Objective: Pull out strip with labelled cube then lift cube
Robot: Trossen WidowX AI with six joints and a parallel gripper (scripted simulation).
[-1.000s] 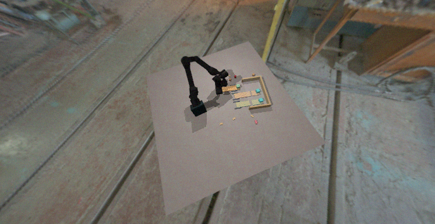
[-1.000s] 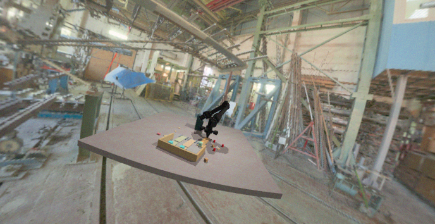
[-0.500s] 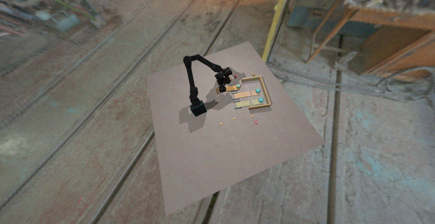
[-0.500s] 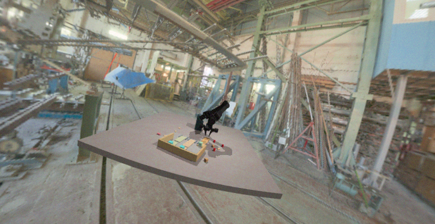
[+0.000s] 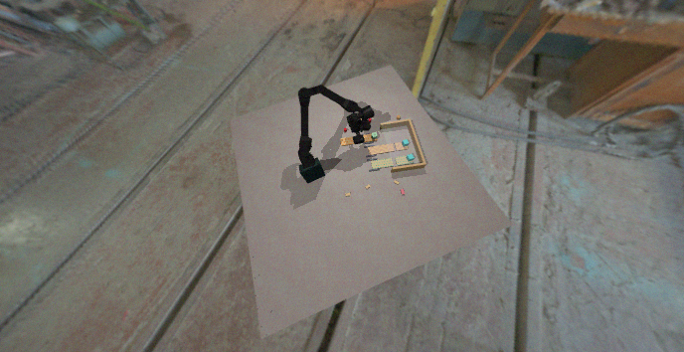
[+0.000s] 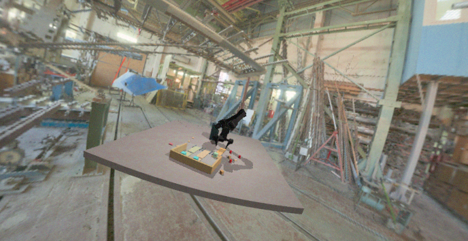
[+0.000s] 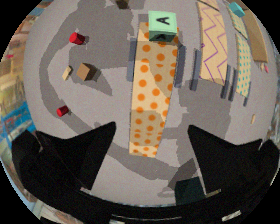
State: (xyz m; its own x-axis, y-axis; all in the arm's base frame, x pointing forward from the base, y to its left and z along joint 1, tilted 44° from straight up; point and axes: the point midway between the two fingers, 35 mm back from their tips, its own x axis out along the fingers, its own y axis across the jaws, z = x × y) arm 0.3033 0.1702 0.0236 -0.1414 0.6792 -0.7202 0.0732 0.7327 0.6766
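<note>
Now: gripper tip 4 cm above the strip and 2 cm short of it. The rest, counted from my gripper tip: cube: 12 cm ahead, 2 cm to the right, 2 cm below.
</note>
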